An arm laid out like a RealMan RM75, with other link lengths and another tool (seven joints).
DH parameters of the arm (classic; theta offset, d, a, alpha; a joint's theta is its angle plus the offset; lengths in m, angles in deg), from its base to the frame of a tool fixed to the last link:
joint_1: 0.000 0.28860 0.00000 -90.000
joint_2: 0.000 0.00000 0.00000 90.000
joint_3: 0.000 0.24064 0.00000 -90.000
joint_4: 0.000 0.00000 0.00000 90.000
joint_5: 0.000 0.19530 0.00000 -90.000
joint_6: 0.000 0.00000 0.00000 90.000
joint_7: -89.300 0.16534 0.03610 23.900
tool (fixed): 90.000 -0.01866 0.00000 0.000
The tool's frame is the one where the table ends.
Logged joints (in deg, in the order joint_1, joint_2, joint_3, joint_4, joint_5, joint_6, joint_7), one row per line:
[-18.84 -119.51 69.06 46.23 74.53 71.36 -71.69]
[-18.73 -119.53 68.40 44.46 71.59 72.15 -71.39]
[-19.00 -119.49 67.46 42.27 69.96 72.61 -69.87]
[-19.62 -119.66 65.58 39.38 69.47 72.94 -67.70]
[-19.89 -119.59 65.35 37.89 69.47 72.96 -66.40]
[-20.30 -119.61 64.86 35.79 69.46 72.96 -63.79]
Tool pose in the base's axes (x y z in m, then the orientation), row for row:
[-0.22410 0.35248 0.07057 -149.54 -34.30 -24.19]
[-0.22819 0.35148 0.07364 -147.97 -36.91 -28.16]
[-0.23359 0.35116 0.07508 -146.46 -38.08 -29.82]
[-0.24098 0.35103 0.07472 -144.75 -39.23 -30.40]
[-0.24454 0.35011 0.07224 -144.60 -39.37 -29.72]
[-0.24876 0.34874 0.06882 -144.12 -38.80 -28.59]
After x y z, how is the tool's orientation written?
As a rotation vector, in degrees.
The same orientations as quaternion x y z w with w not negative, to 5 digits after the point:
[-0.94055 -0.21573 -0.15215 0.21372]
[-0.93167 -0.23240 -0.17731 0.21574]
[-0.92567 -0.24068 -0.18847 0.22291]
[-0.91985 -0.24930 -0.19318 0.23326]
[-0.91987 -0.25045 -0.18906 0.23529]
[-0.92013 -0.24772 -0.18253 0.24222]

